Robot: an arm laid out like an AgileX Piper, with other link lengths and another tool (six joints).
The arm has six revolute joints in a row. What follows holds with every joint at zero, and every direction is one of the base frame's.
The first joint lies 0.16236 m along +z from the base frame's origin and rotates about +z.
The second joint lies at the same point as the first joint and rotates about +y.
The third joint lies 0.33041 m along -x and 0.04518 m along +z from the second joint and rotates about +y.
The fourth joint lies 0.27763 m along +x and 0.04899 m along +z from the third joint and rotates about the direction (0.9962, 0, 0.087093).
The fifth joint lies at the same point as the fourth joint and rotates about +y.
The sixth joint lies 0.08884 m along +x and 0.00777 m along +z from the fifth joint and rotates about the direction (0.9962, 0, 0.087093).
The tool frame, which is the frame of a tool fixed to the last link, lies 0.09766 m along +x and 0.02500 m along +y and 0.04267 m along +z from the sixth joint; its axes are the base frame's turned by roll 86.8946, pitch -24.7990 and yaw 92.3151 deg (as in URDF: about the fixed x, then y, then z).
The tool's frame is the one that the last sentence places.
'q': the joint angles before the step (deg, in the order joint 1, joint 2, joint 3, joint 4, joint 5, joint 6). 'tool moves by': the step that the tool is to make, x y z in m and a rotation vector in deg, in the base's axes. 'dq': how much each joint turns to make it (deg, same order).
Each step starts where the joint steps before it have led.
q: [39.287 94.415 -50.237 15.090 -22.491 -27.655]
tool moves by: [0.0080 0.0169 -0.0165 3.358 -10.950 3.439]
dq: [-0.447 8.199 1.624 -10.956 -20.196 5.940]
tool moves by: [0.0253 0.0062 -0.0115 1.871 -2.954 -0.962]
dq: [-1.312 6.133 -3.579 -0.831 -6.023 0.477]
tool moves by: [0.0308 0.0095 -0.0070 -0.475 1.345 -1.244]
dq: [-1.069 4.054 -6.554 0.427 3.867 -0.025]
